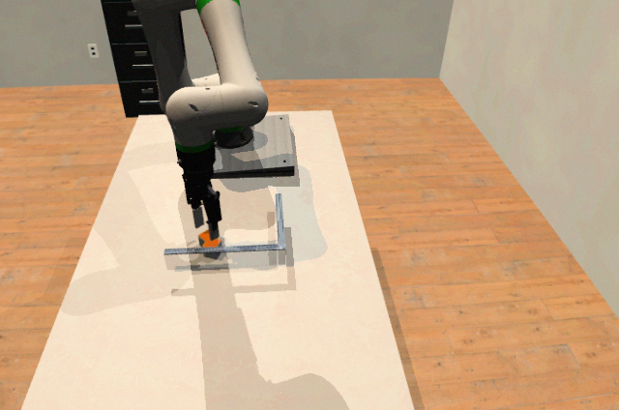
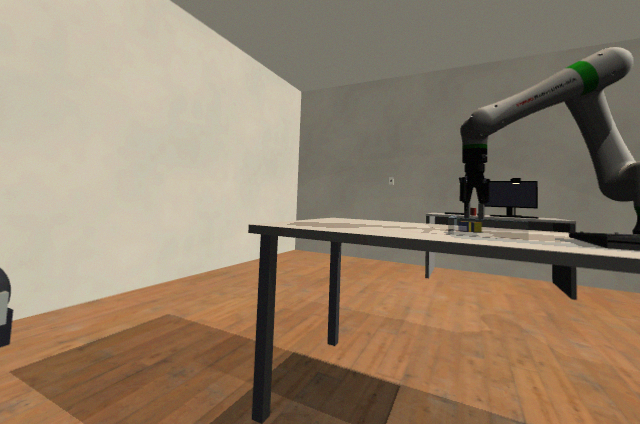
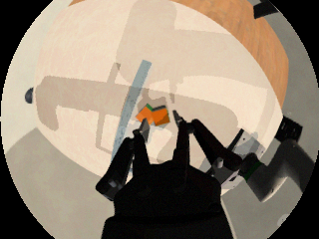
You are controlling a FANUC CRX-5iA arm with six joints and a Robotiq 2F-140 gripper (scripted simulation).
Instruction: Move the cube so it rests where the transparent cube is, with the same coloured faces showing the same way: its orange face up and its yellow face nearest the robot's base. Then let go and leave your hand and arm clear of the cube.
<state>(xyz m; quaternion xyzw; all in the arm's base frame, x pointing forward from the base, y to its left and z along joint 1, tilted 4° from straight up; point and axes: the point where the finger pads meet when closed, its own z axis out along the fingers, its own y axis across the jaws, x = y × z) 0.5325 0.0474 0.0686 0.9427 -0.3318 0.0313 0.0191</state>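
Right now the cube is 60 mm below my hand. Also, from my hand: short fence arm (70 mm behind, 200 mm to the left, 40 mm below).
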